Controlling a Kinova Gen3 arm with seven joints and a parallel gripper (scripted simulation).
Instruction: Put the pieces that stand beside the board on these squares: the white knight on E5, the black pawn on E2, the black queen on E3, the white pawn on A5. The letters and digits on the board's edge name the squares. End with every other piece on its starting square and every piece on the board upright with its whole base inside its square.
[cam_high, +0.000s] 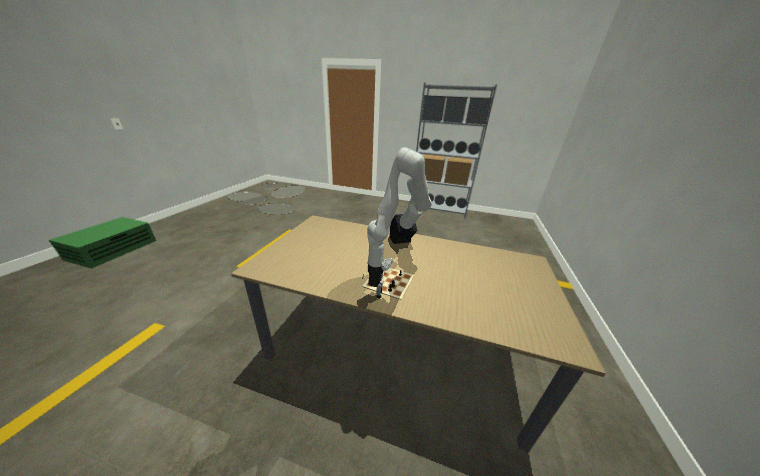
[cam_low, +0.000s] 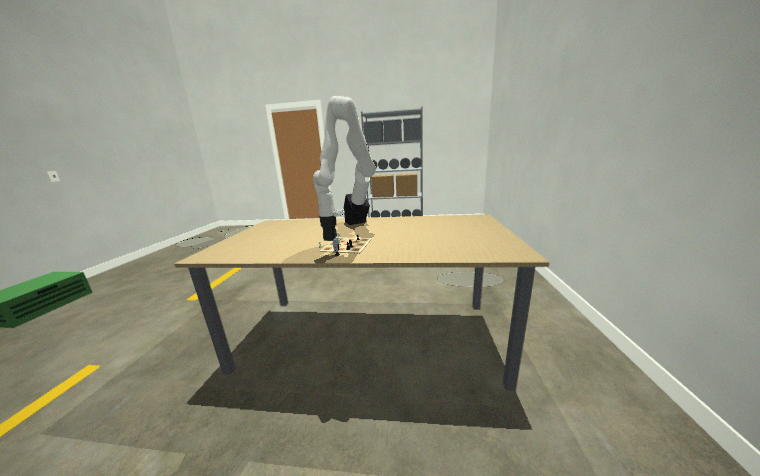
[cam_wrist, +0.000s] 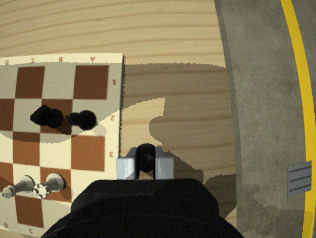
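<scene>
Now: hand 22 cm past the black pawn and 2 cm above it. The rest, counted from my hand: chessboard: 14 cm behind, 3 cm to the right, 4 cm below; black queen: 1 cm below; white pawn: 7 cm behind, 16 cm to the right, 2 cm below.
</scene>
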